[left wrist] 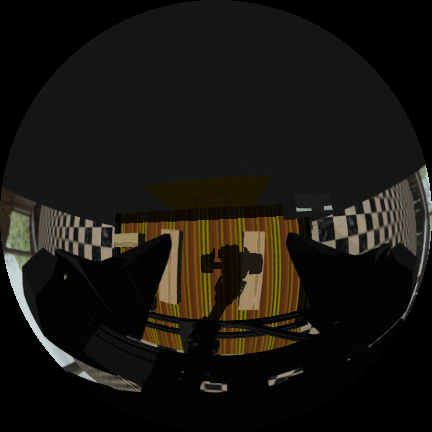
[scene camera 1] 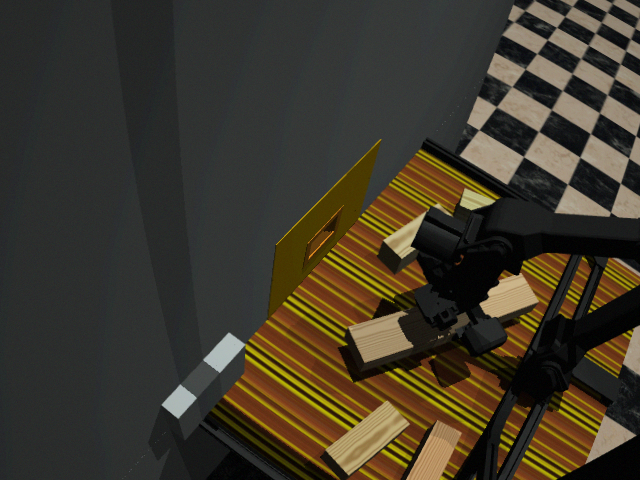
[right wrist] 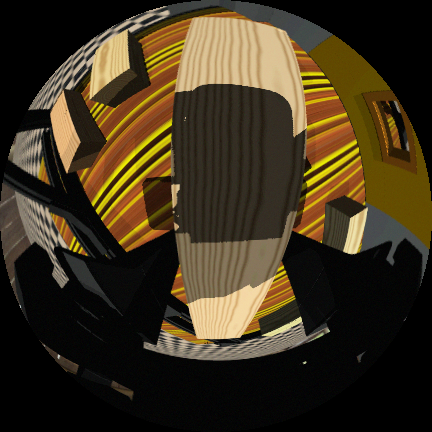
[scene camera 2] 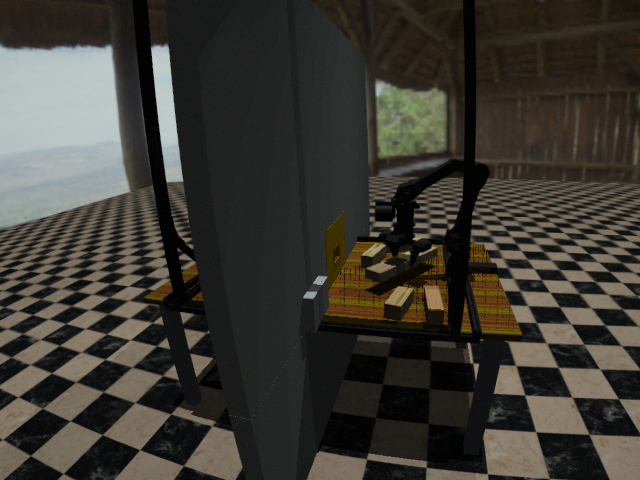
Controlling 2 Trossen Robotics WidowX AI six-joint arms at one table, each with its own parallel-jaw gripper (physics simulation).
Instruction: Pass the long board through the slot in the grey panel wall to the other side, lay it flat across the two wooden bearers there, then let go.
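Pixels of known places: left gripper, between the fingertips: (left wrist: 230,239); right gripper, between the fingertips: (right wrist: 230,232) (scene camera 2: 403,263); left arm's base, origin of its link: (left wrist: 206,330); right arm's base, origin of its link: (scene camera 1: 536,380).
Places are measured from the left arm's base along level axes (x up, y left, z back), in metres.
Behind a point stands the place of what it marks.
Observation:
The long pale wooden board (scene camera 1: 377,338) {x 0.060, y -0.132, z -0.651 m} (scene camera 2: 381,271) {x 0.060, y -0.161, z -0.659 m} (right wrist: 238,52) is level, a little above the striped table (scene camera 1: 304,381) {x -0.019, y -0.224, z -0.594 m} (scene camera 2: 361,305) {x -0.019, y -0.248, z -0.609 m}. My right gripper (scene camera 1: 456,326) {x 0.036, y -0.026, z -0.721 m} (scene camera 2: 409,251) (right wrist: 230,232) {x 0.036, y -0.026, z -0.721 m} is shut on the long board near its middle. The slot (scene camera 1: 320,238) {x 0.044, y -0.025, z -0.475 m} (scene camera 2: 336,253) {x 0.052, y 0.001, z -0.473 m} (right wrist: 393,128) sits in a yellow panel (scene camera 1: 349,190) {x 0.128, y 0.024, z -0.483 m} (left wrist: 177,191) {x 0.136, y 0.032, z -0.432 m} at the foot of the grey wall (scene camera 1: 247,119) {x 0.458, y -0.247, z -0.482 m} (scene camera 2: 270,167) {x 0.437, y -0.540, z -0.483 m}, to the board's left in scene camera 1. In the left wrist view my left gripper (left wrist: 230,239) {x 0.324, y -0.084, z -0.311 m} is open and empty, above two wooden bearers (left wrist: 171,266) {x 0.019, y 0.096, z -0.241 m} (left wrist: 252,289) {x 0.019, y -0.147, z -0.167 m} on the wall's far side.
Short wooden blocks lie around the board: two (scene camera 1: 401,243) {x 0.031, y 0.067, z -0.585 m} (scene camera 1: 472,200) {x 0.028, y 0.254, z -0.643 m} behind it and two (scene camera 1: 366,440) {x 0.028, y -0.265, z -0.725 m} (scene camera 1: 434,450) {x 0.025, y -0.219, z -0.817 m} near the front edge. A grey and white block (scene camera 1: 204,381) {x 0.081, y -0.350, z -0.505 m} (scene camera 2: 315,295) {x 0.078, y -0.390, z -0.511 m} sticks out of the wall at the table's corner. A black stand (scene camera 2: 461,248) {x 0.224, y -0.379, z -0.878 m} rises at the right.

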